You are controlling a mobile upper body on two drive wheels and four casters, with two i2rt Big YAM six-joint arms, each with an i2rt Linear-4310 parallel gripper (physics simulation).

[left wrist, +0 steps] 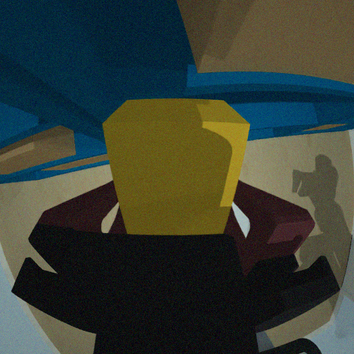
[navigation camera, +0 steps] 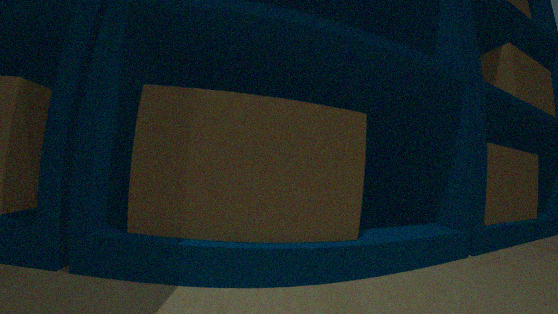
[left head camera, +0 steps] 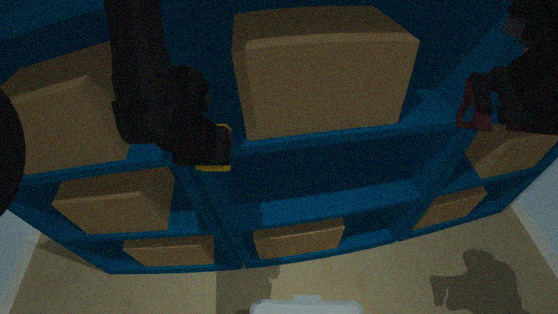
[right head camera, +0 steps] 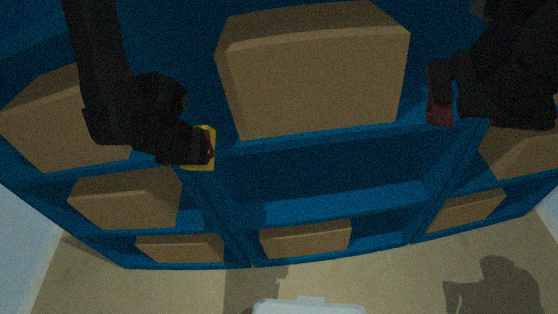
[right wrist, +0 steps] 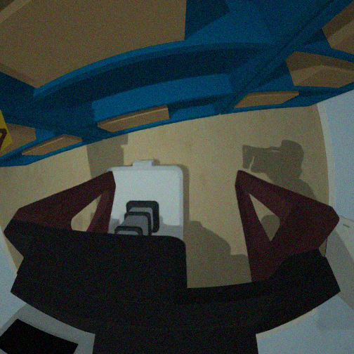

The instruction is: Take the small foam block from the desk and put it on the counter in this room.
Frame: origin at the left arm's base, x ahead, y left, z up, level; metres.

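Seen in the pictures: left gripper, between the fingertips: [left head camera: 216, 153] [right head camera: 201, 153]; right gripper, between the fingertips: [left head camera: 482, 124] [right head camera: 459, 119].
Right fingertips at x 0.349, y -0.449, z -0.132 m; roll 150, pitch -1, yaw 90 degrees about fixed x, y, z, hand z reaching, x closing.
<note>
A point is followed by its place in that frame.
The small foam block [left head camera: 213, 168] @(y -0.013, x 0.401, z -0.302 m) [right head camera: 211, 162] @(y -0.035, x 0.431, z -0.319 m) [left wrist: 172, 170] is yellow. My left gripper [left wrist: 174, 177] is shut on it, with dark red fingers on both sides of the block, and holds it in front of a blue shelf unit. An edge of the block [right wrist: 5, 134] also shows at the left of the right wrist view. My right gripper [right wrist: 174, 177] is open and empty, at the right in both head camera views; its fingers stand wide apart above the floor and my own white base. The desk and the counter cannot be made out in these views.
A blue shelf unit [left head camera: 320, 137] @(y -0.234, x 0.611, z -0.421 m) [navigation camera: 270, 265] @(y -0.222, x 0.606, z -1.365 m) stands across the front. A large brown box [left head camera: 325, 87] [navigation camera: 250, 165] and several smaller ones stand in it. My white base [right wrist: 167, 195] shows below, on the light wooden floor [left head camera: 360, 275] @(y -0.539, x 0.511, z -1.410 m). Pale walls [left head camera: 540, 200] @(y -1.859, x 0.833, z -1.174 m) show at the sides.
</note>
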